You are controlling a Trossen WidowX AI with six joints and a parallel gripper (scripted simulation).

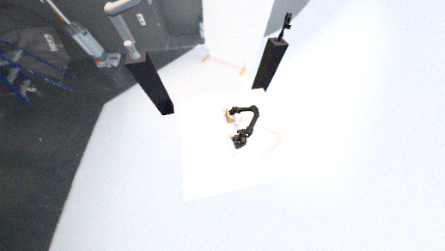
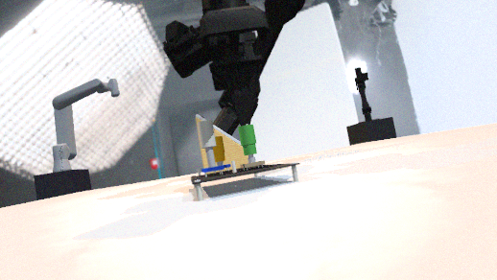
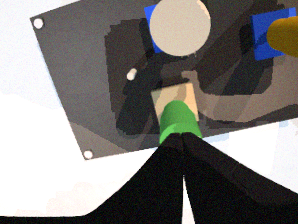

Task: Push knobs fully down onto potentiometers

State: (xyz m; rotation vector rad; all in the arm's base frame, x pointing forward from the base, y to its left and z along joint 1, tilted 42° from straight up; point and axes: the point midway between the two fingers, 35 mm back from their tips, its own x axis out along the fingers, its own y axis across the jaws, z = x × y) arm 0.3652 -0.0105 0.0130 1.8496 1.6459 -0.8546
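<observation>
My gripper tip is now 1 cm above the green knob. Round my gripper tip: yellow knob 6 cm behind, 3 cm to the right, 2 cm below.
</observation>
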